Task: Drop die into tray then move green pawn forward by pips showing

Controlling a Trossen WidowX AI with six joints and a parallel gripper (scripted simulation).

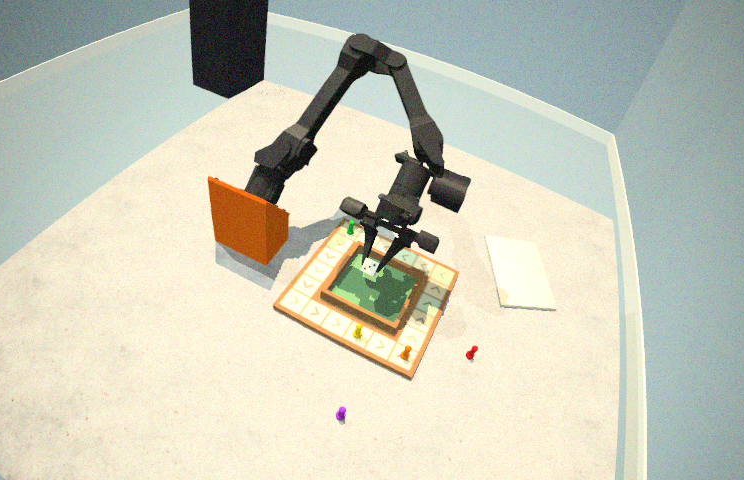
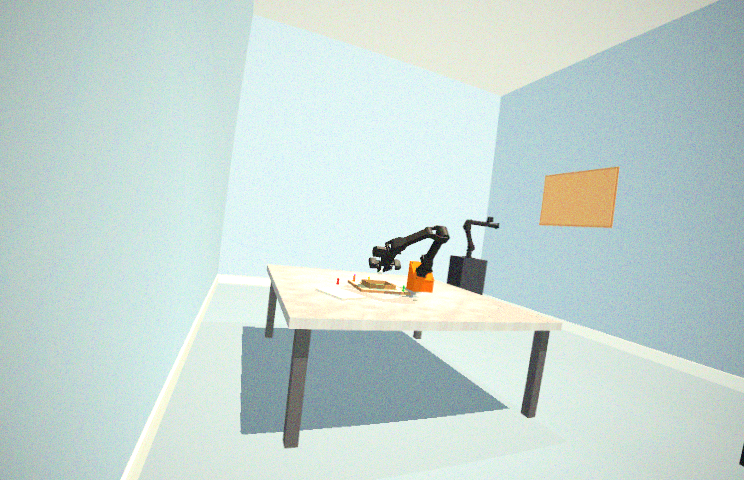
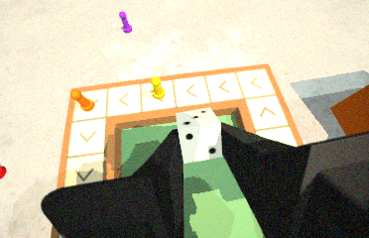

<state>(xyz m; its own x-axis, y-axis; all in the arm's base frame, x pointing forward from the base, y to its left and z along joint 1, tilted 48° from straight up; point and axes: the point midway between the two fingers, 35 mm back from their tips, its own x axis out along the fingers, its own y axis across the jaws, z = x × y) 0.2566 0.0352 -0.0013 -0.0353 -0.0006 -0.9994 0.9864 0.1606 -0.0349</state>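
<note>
My gripper tip is now right at the white die. From my gripper tip the other things lie so: orange pawn (130 mm ahead, 70 mm to the right, 70 mm below); yellow pawn (80 mm to the right, 70 mm below, 40 mm ahead); green pawn (130 mm to the left, 110 mm behind, 70 mm below).
</note>
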